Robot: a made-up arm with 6 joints.
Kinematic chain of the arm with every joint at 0, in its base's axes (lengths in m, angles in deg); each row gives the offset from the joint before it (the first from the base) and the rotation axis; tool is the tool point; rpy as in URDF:
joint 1: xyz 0 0 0.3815 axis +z
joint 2: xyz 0 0 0 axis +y
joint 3: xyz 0.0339 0 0.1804 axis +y
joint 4: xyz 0.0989 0 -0.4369 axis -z
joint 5: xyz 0 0 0 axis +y
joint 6: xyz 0.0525 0 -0.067 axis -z
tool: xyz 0 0 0 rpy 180 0 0
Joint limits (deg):
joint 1: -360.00..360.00
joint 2: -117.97..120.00
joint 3: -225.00..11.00
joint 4: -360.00..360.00
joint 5: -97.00..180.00
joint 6: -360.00..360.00
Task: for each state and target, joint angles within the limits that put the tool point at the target. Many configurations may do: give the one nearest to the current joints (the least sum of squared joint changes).
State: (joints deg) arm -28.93 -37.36 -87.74 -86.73 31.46 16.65
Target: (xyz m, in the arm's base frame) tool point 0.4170 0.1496 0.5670
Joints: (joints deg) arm 16.04 -37.83 -43.78 -90.28 18.47 16.65
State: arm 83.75 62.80 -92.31 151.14 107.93 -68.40
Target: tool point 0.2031 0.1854 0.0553
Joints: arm 36.00 42.53 -35.86 158.38 140.50 -68.40
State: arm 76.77 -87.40 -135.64 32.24 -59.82 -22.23
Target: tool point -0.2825 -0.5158 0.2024
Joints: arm 57.51 -110.74 -156.73 30.52 -78.18 -22.23
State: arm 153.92 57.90 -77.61 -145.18 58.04 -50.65
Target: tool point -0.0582 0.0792 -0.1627
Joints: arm 139.02 86.06 -62.95 -141.06 61.93 -50.65
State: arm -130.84 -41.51 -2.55 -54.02 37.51 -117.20
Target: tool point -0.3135 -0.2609 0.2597
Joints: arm -140.70 -19.73 -24.53 -53.65 35.32 -117.20
